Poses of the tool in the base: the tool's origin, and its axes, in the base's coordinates. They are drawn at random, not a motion.
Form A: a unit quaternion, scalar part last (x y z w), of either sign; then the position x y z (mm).
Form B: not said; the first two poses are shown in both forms.
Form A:
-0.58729, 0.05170, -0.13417, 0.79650, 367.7, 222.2, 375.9
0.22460, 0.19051, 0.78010, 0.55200, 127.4, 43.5, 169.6
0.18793, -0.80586, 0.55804, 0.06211, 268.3, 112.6, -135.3
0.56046, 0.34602, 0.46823, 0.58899, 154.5, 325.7, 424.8
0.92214, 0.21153, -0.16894, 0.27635, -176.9, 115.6, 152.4
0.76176, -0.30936, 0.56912, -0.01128, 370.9, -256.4, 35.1
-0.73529, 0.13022, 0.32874, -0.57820, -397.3, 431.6, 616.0
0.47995, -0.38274, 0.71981, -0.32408, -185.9, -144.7, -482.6
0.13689, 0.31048, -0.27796, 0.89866, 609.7, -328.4, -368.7
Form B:
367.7, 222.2, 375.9, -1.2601, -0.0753, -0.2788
127.4, 43.5, 169.6, 0.5831, -0.1406, 1.8677
268.3, 112.6, -135.3, -1.9699, -0.3150, -2.8934
154.5, 325.7, 424.8, 1.4372, -0.1175, 1.2405
-176.9, 115.6, 152.4, 2.6353, 0.4428, 0.3346
370.9, -256.4, 35.1, -2.3321, -1.0354, -1.2501
-397.3, 431.6, 616.0, 1.6933, 0.3393, -0.6513
-185.9, -144.7, -482.6, -1.2925, -0.4588, -1.9468
609.7, -328.4, -368.7, 0.0951, 0.6869, -0.5659

